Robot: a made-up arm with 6 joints.
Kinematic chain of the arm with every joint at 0, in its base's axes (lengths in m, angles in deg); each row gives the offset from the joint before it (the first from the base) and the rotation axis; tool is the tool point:
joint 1: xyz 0 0 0.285 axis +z
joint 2: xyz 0 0 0 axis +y
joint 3: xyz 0 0 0.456 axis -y
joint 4: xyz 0 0 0 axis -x
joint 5: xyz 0.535 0 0 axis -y
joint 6: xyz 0 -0.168 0 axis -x
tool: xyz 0 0 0
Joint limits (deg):
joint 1: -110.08..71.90
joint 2: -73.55..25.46
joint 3: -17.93..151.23
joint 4: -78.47..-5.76
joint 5: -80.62..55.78
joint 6: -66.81..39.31
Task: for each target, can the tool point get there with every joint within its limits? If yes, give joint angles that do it. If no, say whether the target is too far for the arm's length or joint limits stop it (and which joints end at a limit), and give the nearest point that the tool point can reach.
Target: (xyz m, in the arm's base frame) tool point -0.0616 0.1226 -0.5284
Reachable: no: joint limits stop it (at a limit: joint 1, joint 2, joint 3, joint 4) | nearest point 0.1785 0.4380 0.2096 | short by 0.838 m
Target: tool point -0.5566 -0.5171 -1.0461
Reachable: no: too far | nearest point -0.6195 -0.5756 0.0493 | short by 1.099 m
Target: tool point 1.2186 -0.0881 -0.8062
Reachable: no: too far | nearest point 0.5108 -0.0369 0.2340 | short by 1.259 m
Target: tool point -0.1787 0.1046 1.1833
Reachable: yes | joints -81.13 -34.42 47.26 -17.29 3.79 -56.92
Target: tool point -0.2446 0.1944 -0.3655
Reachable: no: joint limits stop it (at a limit: joint 2, joint 3, joint 4) | nearest point -0.6620 0.5262 0.0493 | short by 0.676 m
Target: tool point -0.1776 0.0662 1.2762
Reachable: yes | joints -63.64 -5.56 105.64 -39.43 -11.74 -7.70
